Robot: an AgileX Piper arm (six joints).
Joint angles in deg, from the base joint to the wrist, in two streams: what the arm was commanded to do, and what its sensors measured. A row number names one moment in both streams.
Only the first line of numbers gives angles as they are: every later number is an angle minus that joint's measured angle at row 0.
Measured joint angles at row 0: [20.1, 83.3, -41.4, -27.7, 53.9, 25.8]
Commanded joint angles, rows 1 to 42: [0.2, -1.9, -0.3, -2.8, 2.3, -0.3]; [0.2, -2.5, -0.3, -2.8, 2.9, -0.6]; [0.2, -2.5, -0.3, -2.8, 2.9, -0.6]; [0.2, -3.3, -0.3, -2.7, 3.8, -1.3]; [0.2, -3.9, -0.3, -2.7, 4.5, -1.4]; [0.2, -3.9, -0.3, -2.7, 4.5, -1.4]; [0.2, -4.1, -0.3, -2.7, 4.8, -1.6]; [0.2, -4.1, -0.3, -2.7, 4.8, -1.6]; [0.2, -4.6, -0.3, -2.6, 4.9, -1.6]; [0.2, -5.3, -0.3, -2.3, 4.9, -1.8]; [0.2, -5.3, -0.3, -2.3, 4.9, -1.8]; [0.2, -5.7, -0.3, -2.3, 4.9, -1.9]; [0.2, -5.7, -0.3, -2.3, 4.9, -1.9]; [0.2, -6.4, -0.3, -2.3, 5.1, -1.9]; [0.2, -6.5, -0.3, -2.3, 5.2, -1.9]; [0.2, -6.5, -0.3, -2.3, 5.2, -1.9]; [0.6, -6.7, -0.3, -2.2, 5.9, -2.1]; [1.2, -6.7, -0.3, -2.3, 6.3, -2.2]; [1.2, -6.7, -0.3, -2.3, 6.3, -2.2]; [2.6, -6.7, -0.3, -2.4, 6.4, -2.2]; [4.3, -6.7, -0.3, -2.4, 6.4, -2.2]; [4.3, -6.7, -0.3, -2.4, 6.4, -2.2]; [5.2, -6.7, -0.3, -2.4, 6.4, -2.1]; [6.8, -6.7, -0.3, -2.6, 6.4, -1.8]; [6.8, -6.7, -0.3, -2.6, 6.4, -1.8]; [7.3, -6.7, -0.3, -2.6, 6.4, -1.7]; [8.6, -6.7, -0.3, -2.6, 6.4, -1.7]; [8.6, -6.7, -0.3, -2.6, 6.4, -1.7]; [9.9, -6.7, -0.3, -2.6, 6.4, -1.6]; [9.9, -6.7, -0.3, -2.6, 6.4, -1.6]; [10.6, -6.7, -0.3, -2.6, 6.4, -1.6]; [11.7, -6.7, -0.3, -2.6, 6.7, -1.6]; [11.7, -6.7, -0.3, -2.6, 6.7, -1.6]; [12.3, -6.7, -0.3, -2.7, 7.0, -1.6]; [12.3, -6.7, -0.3, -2.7, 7.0, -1.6]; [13.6, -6.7, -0.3, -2.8, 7.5, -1.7]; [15.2, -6.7, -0.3, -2.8, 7.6, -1.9]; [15.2, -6.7, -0.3, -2.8, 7.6, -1.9]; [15.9, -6.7, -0.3, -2.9, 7.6, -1.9]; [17.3, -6.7, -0.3, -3.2, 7.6, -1.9]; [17.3, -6.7, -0.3, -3.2, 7.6, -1.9]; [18.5, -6.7, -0.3, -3.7, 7.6, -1.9]
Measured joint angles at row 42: [16.9, -6.4, 0.0, 0.1, 6.1, -1.5]
